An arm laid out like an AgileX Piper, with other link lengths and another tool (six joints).
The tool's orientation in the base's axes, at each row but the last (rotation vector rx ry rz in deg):
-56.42, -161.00, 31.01
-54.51, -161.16, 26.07
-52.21, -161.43, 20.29
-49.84, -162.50, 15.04
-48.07, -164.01, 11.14
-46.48, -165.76, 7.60
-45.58, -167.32, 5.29
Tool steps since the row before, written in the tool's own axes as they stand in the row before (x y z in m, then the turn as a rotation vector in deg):
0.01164, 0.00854, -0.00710, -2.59, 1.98, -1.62
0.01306, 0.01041, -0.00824, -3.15, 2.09, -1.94
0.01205, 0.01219, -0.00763, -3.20, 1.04, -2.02
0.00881, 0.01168, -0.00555, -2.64, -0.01, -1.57
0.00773, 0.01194, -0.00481, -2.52, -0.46, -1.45
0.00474, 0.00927, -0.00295, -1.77, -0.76, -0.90
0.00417, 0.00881, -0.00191, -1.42, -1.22, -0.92
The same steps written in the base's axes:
-0.00256, 0.01553, 0.00335, 3.54, 0.30, 0.80
-0.00256, 0.01781, 0.00483, 4.12, 0.12, 1.05
-0.00120, 0.01806, 0.00495, 3.59, -0.73, 1.41
0.00023, 0.01518, 0.00380, 2.48, -1.32, 1.25
0.00071, 0.01457, 0.00357, 2.12, -1.64, 1.22
0.00117, 0.01051, 0.00229, 1.25, -1.53, 0.79
0.00109, 0.00976, 0.00150, 0.72, -1.75, 0.89

